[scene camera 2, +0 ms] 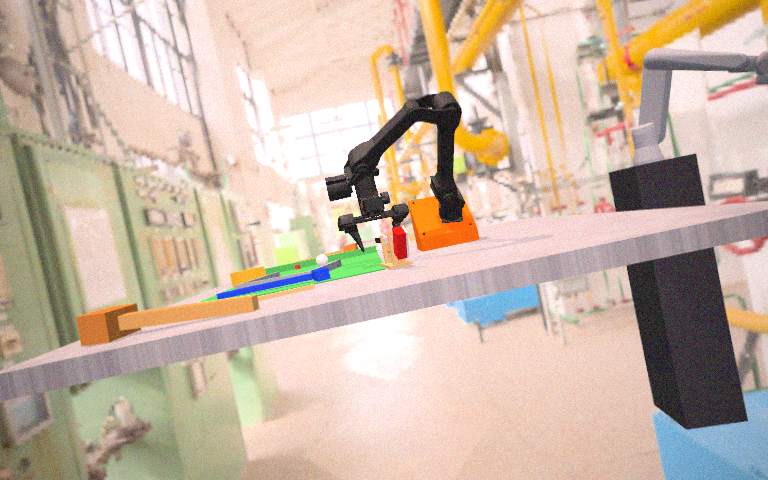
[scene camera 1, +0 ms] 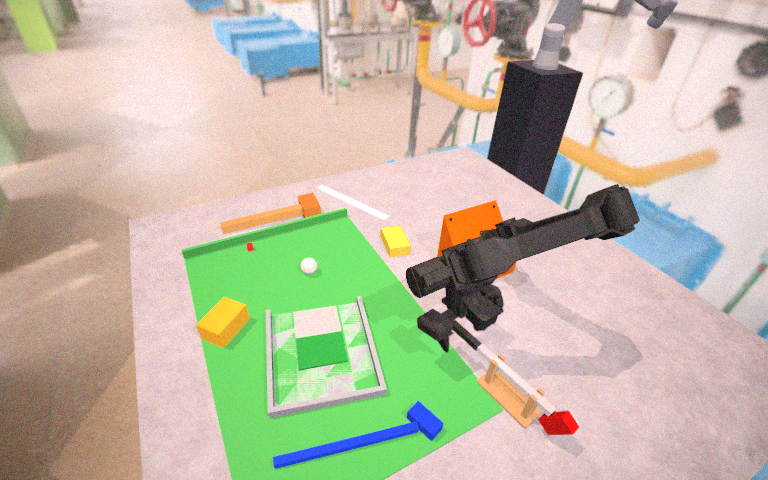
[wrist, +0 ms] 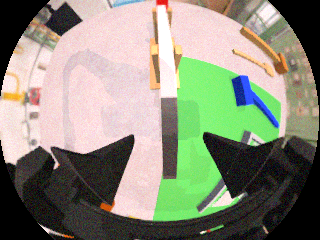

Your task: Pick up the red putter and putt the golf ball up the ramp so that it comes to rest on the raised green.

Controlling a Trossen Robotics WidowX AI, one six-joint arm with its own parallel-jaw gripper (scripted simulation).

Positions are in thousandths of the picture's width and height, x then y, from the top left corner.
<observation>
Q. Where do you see a green mat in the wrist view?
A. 645, 419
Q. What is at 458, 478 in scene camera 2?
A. My gripper.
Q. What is my gripper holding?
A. Nothing.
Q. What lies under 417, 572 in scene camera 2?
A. A blue putter.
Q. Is my gripper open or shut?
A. Open.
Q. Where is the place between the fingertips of my gripper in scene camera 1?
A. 601, 709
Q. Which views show the blue putter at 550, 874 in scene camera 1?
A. Scene camera 2, scene camera 1 and the wrist view: all of them.
</observation>
